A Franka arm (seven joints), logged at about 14 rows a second.
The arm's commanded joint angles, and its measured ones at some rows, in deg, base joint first. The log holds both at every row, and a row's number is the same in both.
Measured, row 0:
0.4, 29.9, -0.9, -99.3, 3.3, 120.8, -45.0
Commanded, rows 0 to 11:
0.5, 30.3, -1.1, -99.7, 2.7, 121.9, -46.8
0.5, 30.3, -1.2, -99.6, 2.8, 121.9, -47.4
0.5, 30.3, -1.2, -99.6, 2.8, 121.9, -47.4
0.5, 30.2, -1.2, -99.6, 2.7, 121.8, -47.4
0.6, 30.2, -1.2, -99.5, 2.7, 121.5, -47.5
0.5, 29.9, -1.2, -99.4, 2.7, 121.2, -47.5
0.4, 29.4, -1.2, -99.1, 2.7, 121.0, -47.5
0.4, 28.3, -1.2, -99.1, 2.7, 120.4, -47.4
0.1, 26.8, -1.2, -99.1, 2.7, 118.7, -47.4
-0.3, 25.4, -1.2, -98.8, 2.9, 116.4, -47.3
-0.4, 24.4, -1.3, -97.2, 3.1, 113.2, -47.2
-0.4, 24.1, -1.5, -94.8, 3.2, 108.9, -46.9
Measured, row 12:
0.1, 26.8, -1.4, -97.3, 3.1, 115.3, -46.4
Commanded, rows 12 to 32:
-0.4, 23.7, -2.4, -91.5, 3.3, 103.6, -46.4
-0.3, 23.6, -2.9, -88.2, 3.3, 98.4, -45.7
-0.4, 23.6, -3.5, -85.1, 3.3, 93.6, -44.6
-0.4, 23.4, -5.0, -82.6, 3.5, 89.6, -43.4
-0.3, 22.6, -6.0, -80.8, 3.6, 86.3, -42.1
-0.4, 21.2, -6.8, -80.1, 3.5, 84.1, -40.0
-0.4, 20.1, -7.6, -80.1, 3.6, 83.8, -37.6
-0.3, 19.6, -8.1, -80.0, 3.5, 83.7, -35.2
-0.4, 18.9, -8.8, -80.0, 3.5, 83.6, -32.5
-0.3, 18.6, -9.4, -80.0, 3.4, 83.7, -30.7
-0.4, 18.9, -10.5, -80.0, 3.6, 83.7, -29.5
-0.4, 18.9, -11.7, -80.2, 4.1, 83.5, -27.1
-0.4, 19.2, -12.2, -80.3, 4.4, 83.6, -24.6
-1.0, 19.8, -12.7, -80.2, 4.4, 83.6, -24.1
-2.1, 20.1, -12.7, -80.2, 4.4, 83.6, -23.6
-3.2, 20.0, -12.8, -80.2, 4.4, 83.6, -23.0
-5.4, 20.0, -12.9, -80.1, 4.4, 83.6, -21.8
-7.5, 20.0, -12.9, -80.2, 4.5, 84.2, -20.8
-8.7, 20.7, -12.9, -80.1, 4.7, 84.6, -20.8
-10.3, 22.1, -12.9, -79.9, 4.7, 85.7, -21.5
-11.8, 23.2, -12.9, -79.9, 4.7, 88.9, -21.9
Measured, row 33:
-9.3, 20.9, -13.2, -80.8, 3.5, 85.8, -22.1
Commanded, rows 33 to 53:
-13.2, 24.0, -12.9, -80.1, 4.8, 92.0, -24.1
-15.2, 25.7, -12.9, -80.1, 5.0, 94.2, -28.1
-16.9, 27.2, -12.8, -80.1, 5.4, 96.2, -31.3
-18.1, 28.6, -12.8, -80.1, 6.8, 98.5, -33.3
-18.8, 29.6, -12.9, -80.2, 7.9, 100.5, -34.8
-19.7, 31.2, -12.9, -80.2, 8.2, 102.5, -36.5
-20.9, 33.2, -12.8, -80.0, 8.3, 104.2, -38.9
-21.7, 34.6, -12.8, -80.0, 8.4, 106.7, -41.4
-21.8, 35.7, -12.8, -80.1, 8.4, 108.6, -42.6
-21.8, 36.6, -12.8, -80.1, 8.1, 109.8, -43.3
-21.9, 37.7, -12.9, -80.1, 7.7, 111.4, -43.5
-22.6, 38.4, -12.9, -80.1, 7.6, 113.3, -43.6
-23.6, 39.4, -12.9, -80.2, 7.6, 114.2, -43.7
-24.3, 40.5, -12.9, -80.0, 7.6, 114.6, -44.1
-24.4, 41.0, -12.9, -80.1, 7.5, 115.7, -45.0
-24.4, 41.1, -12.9, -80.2, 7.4, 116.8, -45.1
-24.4, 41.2, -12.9, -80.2, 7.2, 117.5, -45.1
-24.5, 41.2, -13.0, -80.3, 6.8, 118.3, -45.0
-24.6, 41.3, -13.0, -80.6, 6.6, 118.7, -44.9
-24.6, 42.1, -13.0, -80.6, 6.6, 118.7, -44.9
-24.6, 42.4, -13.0, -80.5, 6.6, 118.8, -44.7
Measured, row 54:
-24.2, 41.5, -13.3, -81.0, 7.0, 118.0, -44.1
